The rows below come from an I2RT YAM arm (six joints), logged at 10 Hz.
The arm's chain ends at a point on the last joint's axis. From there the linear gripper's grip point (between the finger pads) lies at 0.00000 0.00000 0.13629 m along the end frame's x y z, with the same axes.
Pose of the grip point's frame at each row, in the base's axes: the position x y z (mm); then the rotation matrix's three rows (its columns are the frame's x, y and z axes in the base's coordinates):
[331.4 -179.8 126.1], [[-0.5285 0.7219 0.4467], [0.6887 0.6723 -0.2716], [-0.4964 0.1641 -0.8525]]
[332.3 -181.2 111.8], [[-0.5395 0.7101 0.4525], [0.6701 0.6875 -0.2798], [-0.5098 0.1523 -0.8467]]
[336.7 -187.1 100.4], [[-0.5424 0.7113 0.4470], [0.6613 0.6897 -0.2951], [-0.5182 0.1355 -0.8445]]
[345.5 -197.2 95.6], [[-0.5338 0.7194 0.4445], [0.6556 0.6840 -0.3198], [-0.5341 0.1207 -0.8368]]
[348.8 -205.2 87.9], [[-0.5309 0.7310 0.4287], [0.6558 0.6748 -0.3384], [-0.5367 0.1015 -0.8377]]
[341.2 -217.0 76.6], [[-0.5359 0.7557 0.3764], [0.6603 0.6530 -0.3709], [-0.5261 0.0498 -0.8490]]
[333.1 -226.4 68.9], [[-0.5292 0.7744 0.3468], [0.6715 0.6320 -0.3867], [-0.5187 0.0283 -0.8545]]
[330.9 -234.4 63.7], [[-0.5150 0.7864 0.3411], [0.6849 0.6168 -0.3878], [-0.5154 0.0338 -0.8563]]
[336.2 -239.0 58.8], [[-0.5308 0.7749 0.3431], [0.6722 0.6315 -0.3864], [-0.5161 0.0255 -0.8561]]
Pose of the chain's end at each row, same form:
[270.5 -142.8 242.3], [[-0.5285 0.7219 0.4467], [0.6887 0.6723 -0.2716], [-0.4964 0.1641 -0.8525]]
[270.6 -143.1 227.2], [[-0.5395 0.7101 0.4525], [0.6701 0.6875 -0.2798], [-0.5098 0.1523 -0.8467]]
[275.8 -146.9 215.5], [[-0.5424 0.7113 0.4470], [0.6613 0.6897 -0.2951], [-0.5182 0.1355 -0.8445]]
[284.9 -153.6 209.6], [[-0.5338 0.7194 0.4445], [0.6556 0.6840 -0.3198], [-0.5341 0.1207 -0.8368]]
[290.4 -159.1 202.1], [[-0.5309 0.7310 0.4287], [0.6558 0.6748 -0.3384], [-0.5367 0.1015 -0.8377]]
[289.9 -166.5 192.3], [[-0.5359 0.7557 0.3764], [0.6603 0.6530 -0.3709], [-0.5261 0.0498 -0.8490]]
[285.8 -173.7 185.4], [[-0.5292 0.7744 0.3468], [0.6715 0.6320 -0.3867], [-0.5187 0.0283 -0.8545]]
[284.4 -181.5 180.4], [[-0.5150 0.7864 0.3411], [0.6849 0.6168 -0.3878], [-0.5154 0.0338 -0.8563]]
[289.4 -186.3 175.5], [[-0.5308 0.7749 0.3431], [0.6722 0.6315 -0.3864], [-0.5161 0.0255 -0.8561]]

